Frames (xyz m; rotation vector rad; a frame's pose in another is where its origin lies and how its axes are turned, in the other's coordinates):
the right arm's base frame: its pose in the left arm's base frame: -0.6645 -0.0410 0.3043 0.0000 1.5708 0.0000
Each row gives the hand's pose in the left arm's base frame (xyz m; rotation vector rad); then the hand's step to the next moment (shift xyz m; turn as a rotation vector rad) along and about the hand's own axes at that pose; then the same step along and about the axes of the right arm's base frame.
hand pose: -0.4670 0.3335 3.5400 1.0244 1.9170 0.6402
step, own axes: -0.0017 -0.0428 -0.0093 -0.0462 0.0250 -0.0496
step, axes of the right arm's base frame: 0.0262 -0.0247 -0.0250 -0.0641 -0.0279 -0.0183
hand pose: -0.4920 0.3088 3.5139 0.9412 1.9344 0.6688
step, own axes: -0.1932 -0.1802 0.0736 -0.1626 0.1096 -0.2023
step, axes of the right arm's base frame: 0.0794 -0.2538 0.0669 -0.2551 -0.0884 -0.0807
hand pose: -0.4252 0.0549 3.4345 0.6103 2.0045 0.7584
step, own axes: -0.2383 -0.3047 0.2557 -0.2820 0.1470 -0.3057
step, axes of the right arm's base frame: 0.1910 -0.2991 0.2984 -0.3926 -0.1706 -0.1065
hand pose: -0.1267 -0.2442 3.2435 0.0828 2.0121 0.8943
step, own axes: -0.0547 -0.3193 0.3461 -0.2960 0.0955 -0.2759
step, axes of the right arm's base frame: 0.2730 -0.0621 0.3826 -0.3608 -0.1971 -0.0616
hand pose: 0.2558 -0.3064 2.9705 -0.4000 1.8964 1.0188
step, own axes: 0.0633 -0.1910 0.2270 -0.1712 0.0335 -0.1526
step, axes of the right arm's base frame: 0.2004 0.0709 0.2164 -0.1964 -0.1217 -0.0180
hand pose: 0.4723 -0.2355 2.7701 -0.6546 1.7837 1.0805
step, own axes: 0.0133 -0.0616 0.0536 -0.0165 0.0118 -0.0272
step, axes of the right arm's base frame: 0.0464 0.0183 0.0660 -0.0247 -0.0187 -0.0139
